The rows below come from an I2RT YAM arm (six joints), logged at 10 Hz.
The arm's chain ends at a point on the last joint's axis. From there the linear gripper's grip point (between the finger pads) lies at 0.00 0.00 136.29 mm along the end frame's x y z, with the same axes.
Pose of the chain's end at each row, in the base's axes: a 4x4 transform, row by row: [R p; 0 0 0 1], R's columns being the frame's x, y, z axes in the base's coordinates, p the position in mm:
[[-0.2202, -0.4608, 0.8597, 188.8], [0.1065, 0.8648, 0.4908, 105.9], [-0.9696, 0.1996, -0.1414, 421.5], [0, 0, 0, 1]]
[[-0.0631, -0.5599, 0.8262, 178.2], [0.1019, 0.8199, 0.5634, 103.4], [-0.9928, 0.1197, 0.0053, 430.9], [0, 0, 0, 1]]
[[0.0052, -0.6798, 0.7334, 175.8], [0.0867, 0.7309, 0.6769, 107.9], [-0.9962, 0.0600, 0.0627, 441.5], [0, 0, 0, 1]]
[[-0.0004, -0.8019, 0.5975, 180.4], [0.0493, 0.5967, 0.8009, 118.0], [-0.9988, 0.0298, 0.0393, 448.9], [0, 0, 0, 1]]
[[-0.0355, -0.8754, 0.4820, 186.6], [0.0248, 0.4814, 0.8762, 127.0], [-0.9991, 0.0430, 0.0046, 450.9], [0, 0, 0, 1]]
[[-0.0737, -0.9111, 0.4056, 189.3], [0.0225, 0.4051, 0.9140, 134.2], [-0.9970, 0.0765, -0.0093, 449.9], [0, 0, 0, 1]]
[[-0.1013, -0.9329, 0.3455, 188.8], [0.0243, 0.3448, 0.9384, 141.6], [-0.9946, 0.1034, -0.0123, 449.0], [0, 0, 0, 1]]
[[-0.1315, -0.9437, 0.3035, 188.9], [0.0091, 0.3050, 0.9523, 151.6], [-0.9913, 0.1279, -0.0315, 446.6], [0, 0, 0, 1]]
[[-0.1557, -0.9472, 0.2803, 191.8], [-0.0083, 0.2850, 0.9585, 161.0], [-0.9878, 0.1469, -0.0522, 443.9], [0, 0, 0, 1]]
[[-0.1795, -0.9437, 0.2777, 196.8], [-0.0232, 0.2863, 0.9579, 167.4], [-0.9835, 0.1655, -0.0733, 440.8], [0, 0, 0, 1]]
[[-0.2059, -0.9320, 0.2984, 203.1], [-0.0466, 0.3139, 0.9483, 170.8], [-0.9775, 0.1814, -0.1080, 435.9], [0, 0, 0, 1]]
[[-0.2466, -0.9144, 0.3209, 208.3], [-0.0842, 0.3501, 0.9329, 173.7], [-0.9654, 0.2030, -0.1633, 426.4], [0, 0, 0, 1]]
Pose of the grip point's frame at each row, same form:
[[-0.2202, -0.4608, 0.8597, 306.0], [0.1065, 0.8648, 0.4908, 172.8], [-0.9696, 0.1996, -0.1414, 402.2], [0, 0, 0, 1]]
[[-0.0631, -0.5599, 0.8262, 290.8], [0.1019, 0.8199, 0.5634, 180.2], [-0.9928, 0.1197, 0.0053, 431.6], [0, 0, 0, 1]]
[[0.0052, -0.6798, 0.7334, 275.8], [0.0867, 0.7309, 0.6769, 200.2], [-0.9962, 0.0600, 0.0627, 450.0], [0, 0, 0, 1]]
[[-0.0004, -0.8019, 0.5975, 261.8], [0.0493, 0.5967, 0.8009, 227.2], [-0.9988, 0.0298, 0.0393, 454.3], [0, 0, 0, 1]]
[[-0.0355, -0.8754, 0.4820, 252.3], [0.0248, 0.4814, 0.8762, 246.4], [-0.9991, 0.0430, 0.0046, 451.5], [0, 0, 0, 1]]
[[-0.0737, -0.9111, 0.4056, 244.6], [0.0225, 0.4051, 0.9140, 258.8], [-0.9970, 0.0765, -0.0093, 448.6], [0, 0, 0, 1]]
[[-0.1013, -0.9329, 0.3455, 235.9], [0.0243, 0.3448, 0.9384, 269.5], [-0.9946, 0.1034, -0.0123, 447.3], [0, 0, 0, 1]]
[[-0.1315, -0.9437, 0.3035, 230.3], [0.0091, 0.3050, 0.9523, 281.4], [-0.9913, 0.1279, -0.0315, 442.3], [0, 0, 0, 1]]
[[-0.1557, -0.9472, 0.2803, 230.0], [-0.0083, 0.2850, 0.9585, 291.6], [-0.9878, 0.1469, -0.0522, 436.8], [0, 0, 0, 1]]
[[-0.1795, -0.9437, 0.2777, 234.6], [-0.0232, 0.2863, 0.9579, 298.0], [-0.9835, 0.1655, -0.0733, 430.8], [0, 0, 0, 1]]
[[-0.2059, -0.9320, 0.2984, 243.8], [-0.0466, 0.3139, 0.9483, 300.0], [-0.9775, 0.1814, -0.1080, 421.2], [0, 0, 0, 1]]
[[-0.2466, -0.9144, 0.3209, 252.0], [-0.0842, 0.3501, 0.9329, 300.8], [-0.9654, 0.2030, -0.1633, 404.1], [0, 0, 0, 1]]

